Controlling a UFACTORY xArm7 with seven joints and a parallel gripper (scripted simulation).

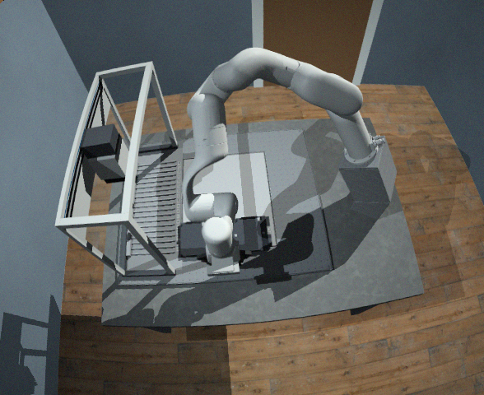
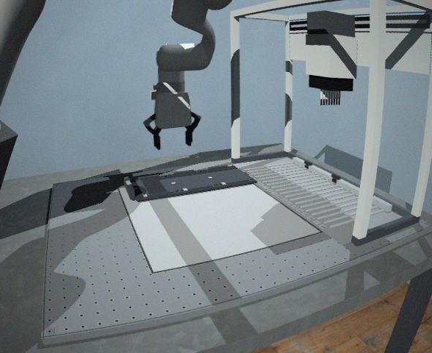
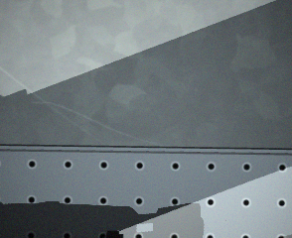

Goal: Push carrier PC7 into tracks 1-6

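Right now the carrier PC7 is 12 cm to the right of my hand, 7 cm below it and 2 cm ahead of it. Also, from my hand: dark pipetting head: 36 cm ahead, 26 cm above, 24 cm to the right.
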